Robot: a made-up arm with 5 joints.
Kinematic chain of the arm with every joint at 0, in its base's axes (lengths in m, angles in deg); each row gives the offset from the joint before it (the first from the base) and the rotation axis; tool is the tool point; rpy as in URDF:
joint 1: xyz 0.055 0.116 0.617 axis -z
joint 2: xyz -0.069 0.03 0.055 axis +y
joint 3: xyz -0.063 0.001 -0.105 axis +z
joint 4: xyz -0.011 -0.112 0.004 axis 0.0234 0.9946 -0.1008
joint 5: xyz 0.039 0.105 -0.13 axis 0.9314 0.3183 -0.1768
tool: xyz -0.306 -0.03 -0.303 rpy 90 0 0
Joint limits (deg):
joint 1: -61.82..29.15
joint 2: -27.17..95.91
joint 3: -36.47..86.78
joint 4: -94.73..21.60
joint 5: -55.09..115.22
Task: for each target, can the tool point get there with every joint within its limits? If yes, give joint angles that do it. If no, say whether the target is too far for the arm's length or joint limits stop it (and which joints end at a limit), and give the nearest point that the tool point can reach.
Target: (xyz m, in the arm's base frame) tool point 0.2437 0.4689 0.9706
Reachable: no: joint limits stop it (at a limit: joint 1, joint 2, joint 4) | nearest point 0.1787 0.4432 0.9397 | short by 0.076 m
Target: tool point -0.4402 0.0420 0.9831
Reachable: yes | joints -13.24 62.97 35.53 2.82 67.35
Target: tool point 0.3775 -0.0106 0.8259
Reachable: no: joint limits stop it (at a limit: joint 2, joint 4, joint 5) | nearest point 0.4183 -0.0266 0.6891 | short by 0.144 m
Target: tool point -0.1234 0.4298 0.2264
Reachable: yes | joints 11.76 -2.44 -6.65 -44.54 68.97
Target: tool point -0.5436 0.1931 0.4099
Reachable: yes | joints -1.31 72.93 37.14 -52.64 0.70
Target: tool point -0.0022 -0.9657 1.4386
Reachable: no: too far | nearest point -0.0286 -0.4336 1.0511 | short by 0.659 m
